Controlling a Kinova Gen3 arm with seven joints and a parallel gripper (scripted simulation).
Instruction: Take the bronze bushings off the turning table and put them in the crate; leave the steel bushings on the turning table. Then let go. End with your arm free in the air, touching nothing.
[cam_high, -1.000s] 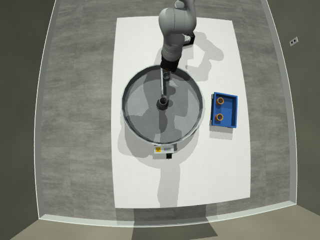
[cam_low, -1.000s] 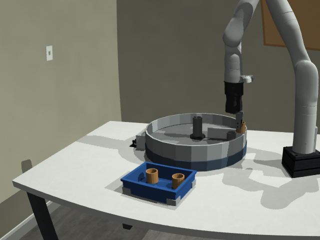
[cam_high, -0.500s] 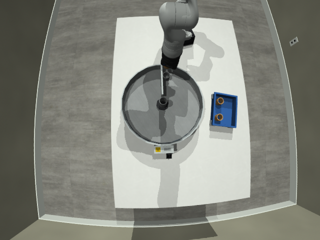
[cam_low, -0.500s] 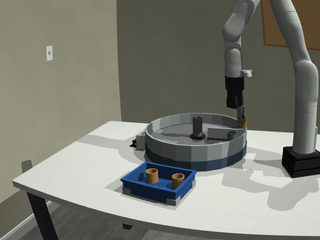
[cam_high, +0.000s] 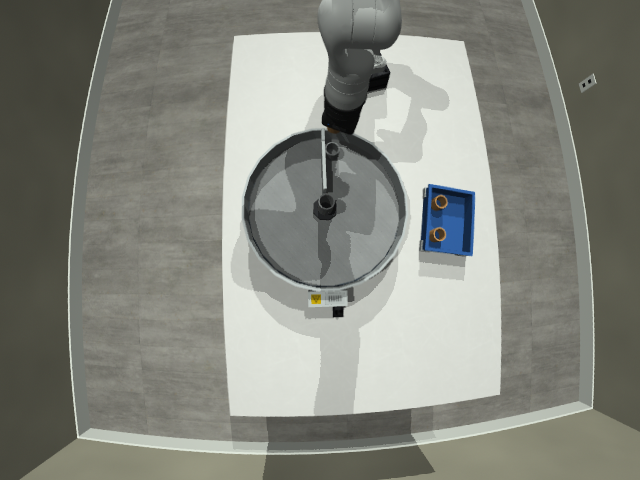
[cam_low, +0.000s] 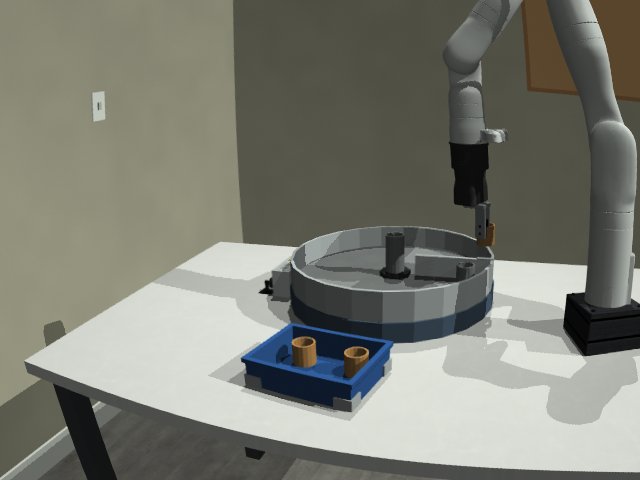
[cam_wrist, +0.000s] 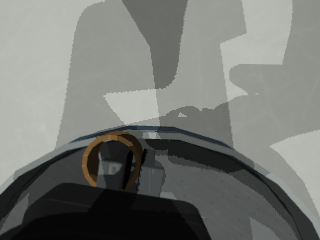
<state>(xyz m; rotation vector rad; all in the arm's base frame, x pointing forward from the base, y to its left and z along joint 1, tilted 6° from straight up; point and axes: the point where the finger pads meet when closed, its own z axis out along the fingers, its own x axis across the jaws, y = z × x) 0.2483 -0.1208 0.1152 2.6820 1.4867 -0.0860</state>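
Now: hand 27 cm short of the blue crate, 27 cm to the right of it and 15 cm above it. The rest, counted from my hand: round turning table (18 cm ahead, 7 cm to the right, 12 cm below).
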